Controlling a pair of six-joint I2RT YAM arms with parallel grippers.
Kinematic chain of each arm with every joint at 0, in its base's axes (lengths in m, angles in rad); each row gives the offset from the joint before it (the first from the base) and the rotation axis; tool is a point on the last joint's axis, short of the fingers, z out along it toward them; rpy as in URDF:
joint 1: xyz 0 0 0.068 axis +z
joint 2: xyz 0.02 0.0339 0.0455 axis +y
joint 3: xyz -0.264 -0.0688 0 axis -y
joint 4: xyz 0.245 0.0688 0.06 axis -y
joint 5: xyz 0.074 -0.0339 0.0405 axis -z
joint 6: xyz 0.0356 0 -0.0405 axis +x
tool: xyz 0 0 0 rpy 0 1.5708 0
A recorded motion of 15 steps. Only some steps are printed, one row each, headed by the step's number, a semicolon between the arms.
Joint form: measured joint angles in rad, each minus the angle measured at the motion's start. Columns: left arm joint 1, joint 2, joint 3, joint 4, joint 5, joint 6; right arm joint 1, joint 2, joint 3, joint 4, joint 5, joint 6.
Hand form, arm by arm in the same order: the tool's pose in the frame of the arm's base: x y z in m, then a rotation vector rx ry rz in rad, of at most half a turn. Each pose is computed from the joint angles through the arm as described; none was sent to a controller.
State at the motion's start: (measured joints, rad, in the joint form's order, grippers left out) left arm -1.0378 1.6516 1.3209 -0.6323 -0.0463 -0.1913; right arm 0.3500 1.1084 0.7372 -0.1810 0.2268 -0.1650
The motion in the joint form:
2: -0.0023 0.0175 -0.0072 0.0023 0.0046 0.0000; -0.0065 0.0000 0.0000 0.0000 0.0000 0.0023
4: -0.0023 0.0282 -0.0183 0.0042 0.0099 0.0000; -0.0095 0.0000 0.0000 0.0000 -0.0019 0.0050
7: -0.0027 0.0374 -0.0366 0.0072 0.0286 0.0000; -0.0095 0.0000 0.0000 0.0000 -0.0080 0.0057
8: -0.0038 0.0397 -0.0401 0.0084 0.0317 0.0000; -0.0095 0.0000 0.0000 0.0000 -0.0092 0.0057
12: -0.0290 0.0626 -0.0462 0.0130 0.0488 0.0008; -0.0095 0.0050 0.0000 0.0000 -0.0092 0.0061
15: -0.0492 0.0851 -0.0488 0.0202 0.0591 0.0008; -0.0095 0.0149 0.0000 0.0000 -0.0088 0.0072
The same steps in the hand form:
2: 0.1820 -0.3072 0.2559 1.0599 2.3855 -0.4099; 0.2332 0.0749 0.2598 -0.3977 2.0723 -0.1327
4: 0.1820 -0.3075 0.2490 1.0706 2.4031 -0.4023; 0.2334 0.0743 0.2598 -0.3929 2.0734 -0.1309
7: 0.1808 -0.3071 0.2404 1.0902 2.4272 -0.4070; 0.2334 0.0745 0.2598 -0.3958 2.0734 -0.1240
8: 0.1803 -0.3073 0.2386 1.0949 2.4312 -0.4078; 0.2334 0.0745 0.2598 -0.3965 2.0734 -0.1228
12: 0.1731 -0.3141 0.2293 1.1456 2.4431 -0.4180; 0.2341 0.0748 0.2586 -0.3978 2.0781 -0.1234
15: 0.1677 -0.3202 0.2213 1.1833 2.4505 -0.4231; 0.2354 0.0752 0.2564 -0.3997 2.0875 -0.1250

